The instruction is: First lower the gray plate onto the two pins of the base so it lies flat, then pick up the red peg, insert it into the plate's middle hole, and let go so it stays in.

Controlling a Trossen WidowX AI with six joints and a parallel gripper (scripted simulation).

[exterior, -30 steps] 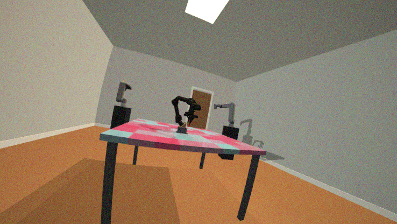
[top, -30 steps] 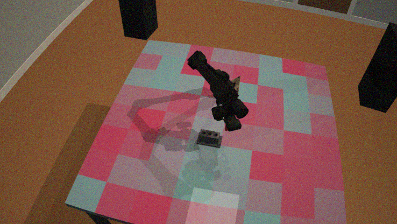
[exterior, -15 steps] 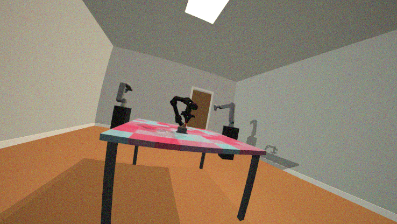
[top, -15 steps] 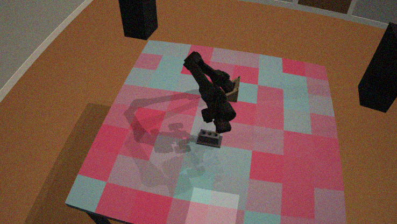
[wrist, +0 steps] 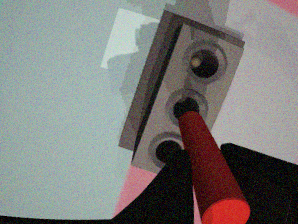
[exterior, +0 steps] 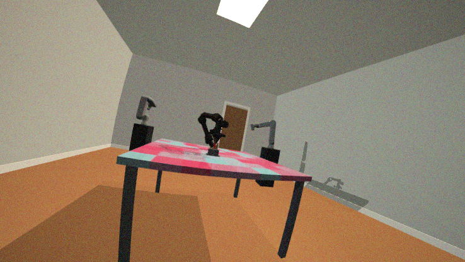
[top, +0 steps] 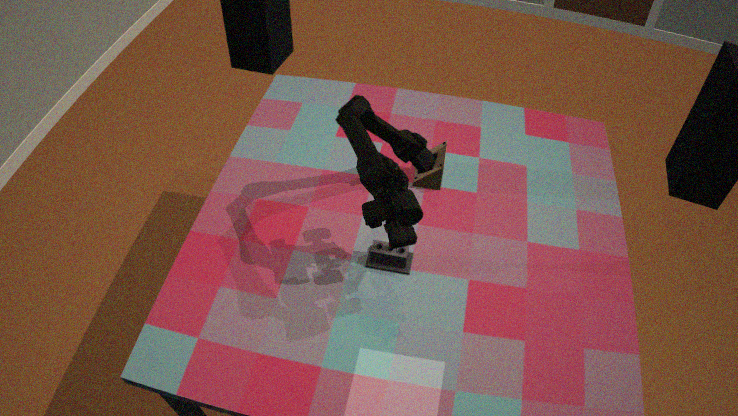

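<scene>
My gripper tip is now right at the red peg. Round my gripper tip: gray plate 7 cm below; dark base 10 cm below.
</scene>
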